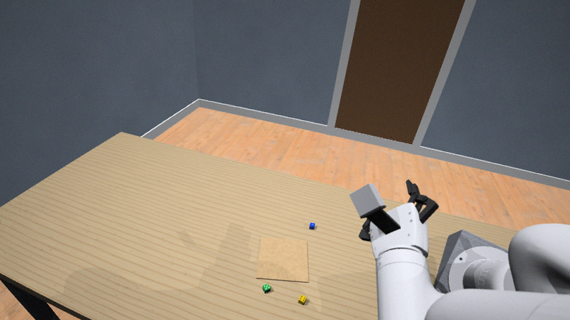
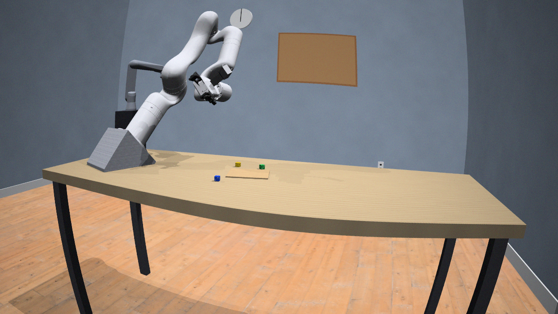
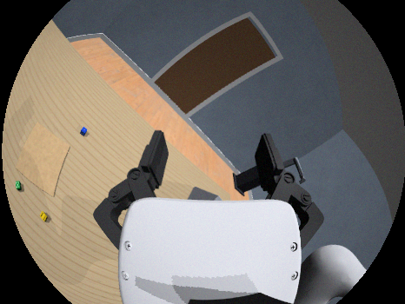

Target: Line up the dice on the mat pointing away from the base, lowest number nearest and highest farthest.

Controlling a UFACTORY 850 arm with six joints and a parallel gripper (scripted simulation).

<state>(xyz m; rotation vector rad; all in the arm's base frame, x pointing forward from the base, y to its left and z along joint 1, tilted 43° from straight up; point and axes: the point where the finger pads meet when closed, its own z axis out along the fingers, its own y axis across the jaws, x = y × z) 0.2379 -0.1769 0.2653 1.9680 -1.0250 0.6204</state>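
Now: hand 160 mm short of the blue die, 150 mm to the left of it and 300 mm above it. Round my hand: yellow die (130 mm ahead, 110 mm to the left, 300 mm below); then tan mat (210 mm ahead, 310 mm below); then green die (230 mm ahead, 110 mm to the left, 300 mm below).
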